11 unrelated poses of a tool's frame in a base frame.
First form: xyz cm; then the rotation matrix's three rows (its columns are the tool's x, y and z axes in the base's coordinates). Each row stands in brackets.
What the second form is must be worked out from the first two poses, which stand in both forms.
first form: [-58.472, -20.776, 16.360], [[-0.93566, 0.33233, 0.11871], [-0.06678, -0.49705, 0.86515], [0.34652, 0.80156, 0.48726]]
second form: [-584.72, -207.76, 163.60], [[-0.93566, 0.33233, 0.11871], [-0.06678, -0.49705, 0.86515], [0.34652, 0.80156, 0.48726]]
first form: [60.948, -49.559, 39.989], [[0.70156, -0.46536, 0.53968], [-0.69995, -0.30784, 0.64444], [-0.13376, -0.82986, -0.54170]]
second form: [609.48, -495.59, 399.89], [[0.70156, -0.46536, 0.53968], [-0.69995, -0.30784, 0.64444], [-0.13376, -0.82986, -0.54170]]
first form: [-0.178, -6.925, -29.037], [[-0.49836, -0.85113, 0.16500], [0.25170, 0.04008, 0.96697], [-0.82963, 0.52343, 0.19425]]
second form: [-1.78, -69.25, -290.37], [[-0.49836, -0.85113, 0.16500], [0.25170, 0.04008, 0.96697], [-0.82963, 0.52343, 0.19425]]
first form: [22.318, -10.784, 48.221], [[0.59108, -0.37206, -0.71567], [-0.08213, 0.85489, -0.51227], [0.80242, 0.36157, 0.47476]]
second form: [223.18, -107.84, 482.21], [[0.59108, -0.37206, -0.71567], [-0.08213, 0.85489, -0.51227], [0.80242, 0.36157, 0.47476]]
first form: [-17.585, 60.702, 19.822], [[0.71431, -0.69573, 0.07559], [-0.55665, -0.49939, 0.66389], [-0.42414, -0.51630, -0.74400]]
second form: [-175.85, 607.02, 198.22], [[0.71431, -0.69573, 0.07559], [-0.55665, -0.49939, 0.66389], [-0.42414, -0.51630, -0.74400]]
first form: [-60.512, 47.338, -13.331], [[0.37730, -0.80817, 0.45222], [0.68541, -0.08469, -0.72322], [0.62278, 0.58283, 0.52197]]
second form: [-605.12, 473.38, -133.31], [[0.37730, -0.80817, 0.45222], [0.68541, -0.08469, -0.72322], [0.62278, 0.58283, 0.52197]]
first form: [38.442, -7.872, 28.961], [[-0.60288, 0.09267, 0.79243], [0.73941, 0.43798, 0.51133], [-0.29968, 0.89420, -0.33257]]
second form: [384.42, -78.72, 289.61], [[-0.60288, 0.09267, 0.79243], [0.73941, 0.43798, 0.51133], [-0.29968, 0.89420, -0.33257]]
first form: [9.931, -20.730, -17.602], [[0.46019, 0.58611, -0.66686], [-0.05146, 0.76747, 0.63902], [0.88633, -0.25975, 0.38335]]
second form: [99.31, -207.30, -176.02], [[0.46019, 0.58611, -0.66686], [-0.05146, 0.76747, 0.63902], [0.88633, -0.25975, 0.38335]]
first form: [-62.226, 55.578, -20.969], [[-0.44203, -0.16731, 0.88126], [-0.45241, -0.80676, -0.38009], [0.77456, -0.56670, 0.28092]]
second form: [-622.26, 555.78, -209.69], [[-0.44203, -0.16731, 0.88126], [-0.45241, -0.80676, -0.38009], [0.77456, -0.56670, 0.28092]]
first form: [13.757, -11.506, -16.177], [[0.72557, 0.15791, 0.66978], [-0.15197, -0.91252, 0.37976], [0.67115, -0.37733, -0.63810]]
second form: [137.57, -115.06, -161.77], [[0.72557, 0.15791, 0.66978], [-0.15197, -0.91252, 0.37976], [0.67115, -0.37733, -0.63810]]
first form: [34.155, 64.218, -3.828], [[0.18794, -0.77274, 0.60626], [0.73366, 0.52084, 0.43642], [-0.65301, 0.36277, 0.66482]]
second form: [341.55, 642.18, -38.28], [[0.18794, -0.77274, 0.60626], [0.73366, 0.52084, 0.43642], [-0.65301, 0.36277, 0.66482]]
